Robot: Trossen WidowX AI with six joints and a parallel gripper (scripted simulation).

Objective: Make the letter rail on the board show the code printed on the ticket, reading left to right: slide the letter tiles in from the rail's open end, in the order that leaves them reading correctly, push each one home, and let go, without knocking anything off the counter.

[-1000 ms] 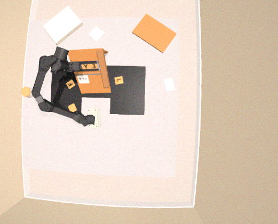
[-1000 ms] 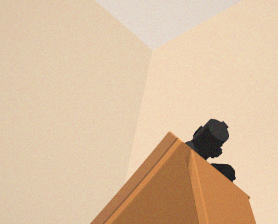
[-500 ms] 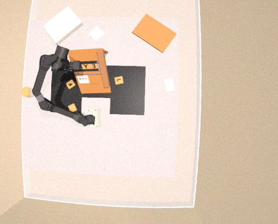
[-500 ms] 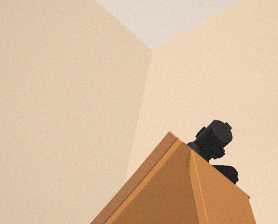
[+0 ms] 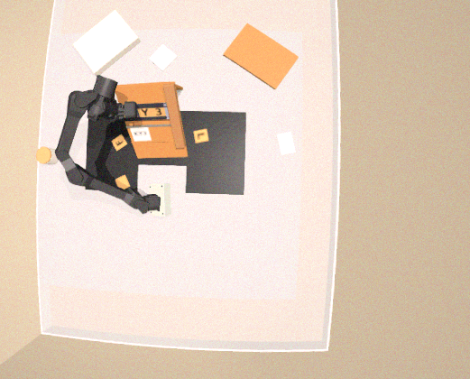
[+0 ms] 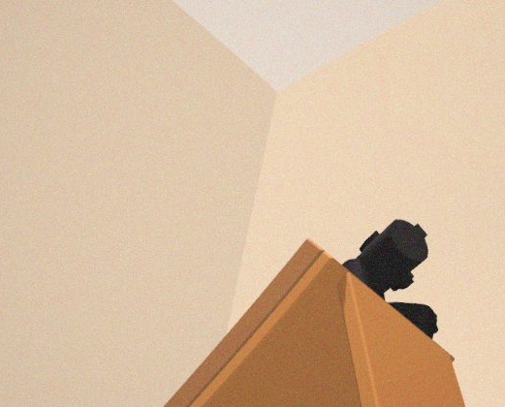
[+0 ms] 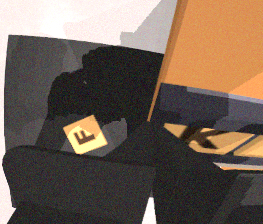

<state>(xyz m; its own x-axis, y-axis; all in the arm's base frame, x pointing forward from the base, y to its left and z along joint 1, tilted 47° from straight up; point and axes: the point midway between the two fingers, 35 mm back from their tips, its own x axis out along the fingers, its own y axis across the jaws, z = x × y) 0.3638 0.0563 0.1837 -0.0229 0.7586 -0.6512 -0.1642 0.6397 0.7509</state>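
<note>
Right now my gripper tip is 8 cm above the white ticket, 6 cm to the left of it and 6 cm past it. Also, from my gripper tip: f tile: 18 cm below, 10 cm behind, 7 cm to the left; black mat: 18 cm below, 15 cm to the right, 14 cm behind; k tile: 4 cm to the right, 1 cm ahead.
</note>
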